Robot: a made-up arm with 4 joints.
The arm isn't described. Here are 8 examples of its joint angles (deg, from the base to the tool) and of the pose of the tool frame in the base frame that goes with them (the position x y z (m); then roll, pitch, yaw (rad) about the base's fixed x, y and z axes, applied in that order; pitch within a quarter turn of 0, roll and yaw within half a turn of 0).
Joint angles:
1: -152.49 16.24 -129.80 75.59
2: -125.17 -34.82 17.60 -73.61
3: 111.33 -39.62 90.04 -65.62
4: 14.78 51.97 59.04 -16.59
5: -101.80 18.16 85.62 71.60
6: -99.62 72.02 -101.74 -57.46
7: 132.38 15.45 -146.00 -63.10
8: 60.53 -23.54 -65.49 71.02
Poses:
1: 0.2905 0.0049 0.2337 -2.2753 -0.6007 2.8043
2: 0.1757 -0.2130 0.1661 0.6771 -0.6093 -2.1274
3: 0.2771 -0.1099 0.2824 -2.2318 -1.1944 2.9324
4: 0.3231 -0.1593 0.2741 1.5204 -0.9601 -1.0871
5: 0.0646 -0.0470 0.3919 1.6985 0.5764 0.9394
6: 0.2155 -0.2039 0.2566 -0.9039 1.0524 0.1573
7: 0.1586 -0.0943 0.3293 -2.2073 0.8375 2.0151
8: 0.1793 -0.2289 0.0832 -0.5200 -0.8228 -1.4067
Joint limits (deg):
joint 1: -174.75..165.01
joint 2: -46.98..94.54
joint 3: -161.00..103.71
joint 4: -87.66..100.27
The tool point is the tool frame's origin. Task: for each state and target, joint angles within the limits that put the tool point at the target. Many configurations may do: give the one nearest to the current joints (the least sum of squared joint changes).
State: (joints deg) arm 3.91 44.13 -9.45 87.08
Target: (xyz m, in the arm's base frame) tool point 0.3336 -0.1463 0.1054
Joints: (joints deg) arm -27.03 27.60 -32.74 80.70
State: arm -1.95 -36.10 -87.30 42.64
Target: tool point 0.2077 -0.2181 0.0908
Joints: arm 5.99 -26.55 -72.20 55.90
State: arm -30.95 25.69 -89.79 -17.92
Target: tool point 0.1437 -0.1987 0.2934
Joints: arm -35.39 70.07 -133.02 -49.90
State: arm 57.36 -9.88 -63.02 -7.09
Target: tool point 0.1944 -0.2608 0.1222
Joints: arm 76.38 40.74 -25.24 11.06
